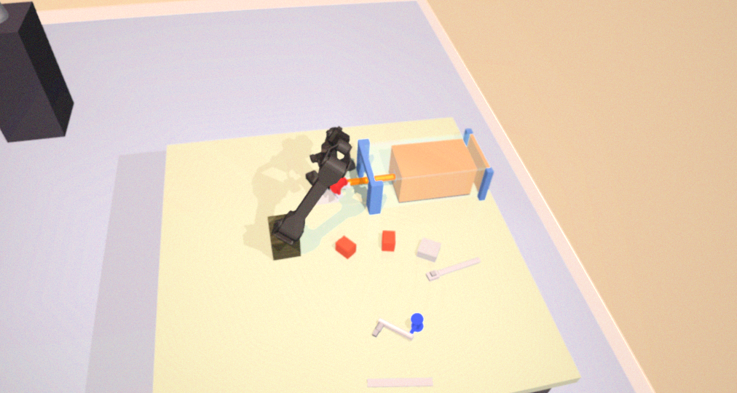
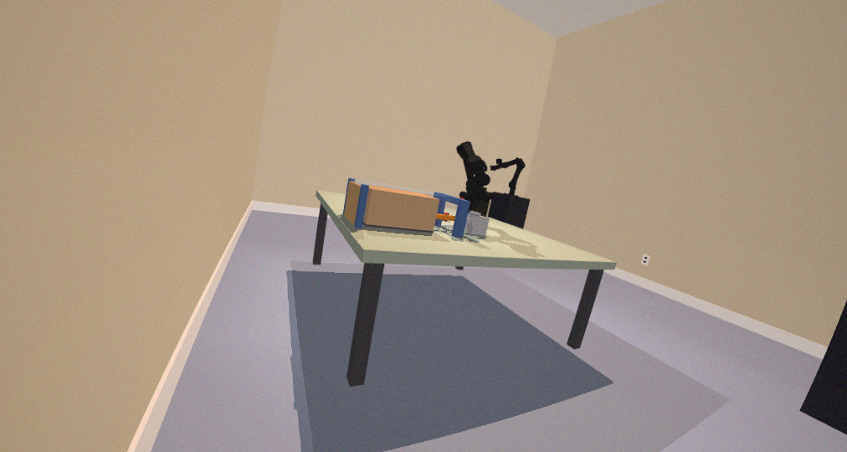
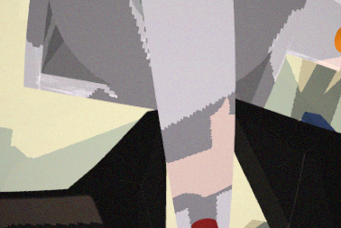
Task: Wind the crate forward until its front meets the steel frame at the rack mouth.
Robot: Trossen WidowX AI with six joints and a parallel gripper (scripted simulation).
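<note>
My gripper tip is 20 mm below the red-knobbed handle and 10 mm to the left of it. From my gripper tip the other things lie so: winch (60 mm below, 40 mm to the left, 30 mm behind); then red spool grip (50 mm to the right, 50 mm above, 20 mm ahead); then blue steel frame (140 mm ahead, 40 mm to the left, 20 mm above).
</note>
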